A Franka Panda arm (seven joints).
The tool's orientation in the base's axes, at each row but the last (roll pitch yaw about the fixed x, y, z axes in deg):
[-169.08, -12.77, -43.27]
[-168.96, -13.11, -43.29]
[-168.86, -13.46, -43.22]
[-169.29, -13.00, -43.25]
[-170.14, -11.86, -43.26]
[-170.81, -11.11, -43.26]
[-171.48, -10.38, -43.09]
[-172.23, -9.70, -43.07]
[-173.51, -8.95, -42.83]
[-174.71, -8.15, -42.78]
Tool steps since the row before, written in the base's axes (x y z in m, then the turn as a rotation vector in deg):
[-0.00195, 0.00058, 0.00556, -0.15, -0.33, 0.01]
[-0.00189, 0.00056, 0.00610, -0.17, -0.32, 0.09]
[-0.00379, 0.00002, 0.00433, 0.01, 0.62, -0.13]
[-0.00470, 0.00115, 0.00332, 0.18, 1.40, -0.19]
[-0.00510, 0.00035, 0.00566, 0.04, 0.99, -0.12]
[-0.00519, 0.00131, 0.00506, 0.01, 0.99, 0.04]
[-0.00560, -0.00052, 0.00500, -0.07, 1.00, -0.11]
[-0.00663, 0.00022, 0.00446, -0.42, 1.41, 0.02]
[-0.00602, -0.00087, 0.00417, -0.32, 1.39, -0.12]
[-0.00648, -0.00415, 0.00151, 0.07, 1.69, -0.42]
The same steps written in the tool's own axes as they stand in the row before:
[-0.00054, -0.00021, -0.00589, 0.12, 0.34, -0.05]
[-0.00033, -0.00034, -0.00639, 0.11, 0.33, -0.13]
[-0.00169, 0.00159, -0.00526, -0.44, -0.44, 0.12]
[-0.00336, 0.00156, -0.00455, -0.85, -1.12, 0.21]
[-0.00271, 0.00210, -0.00681, -0.66, -0.74, 0.11]
[-0.00361, 0.00163, -0.00621, -0.65, -0.75, -0.05]
[-0.00277, 0.00333, -0.00615, -0.74, -0.68, 0.08]
[-0.00417, 0.00362, -0.00578, -1.25, -0.77, -0.13]
[-0.00313, 0.00417, -0.00522, -1.18, -0.80, 0.03]
[-0.00170, 0.00725, -0.00245, -1.14, -1.26, 0.38]

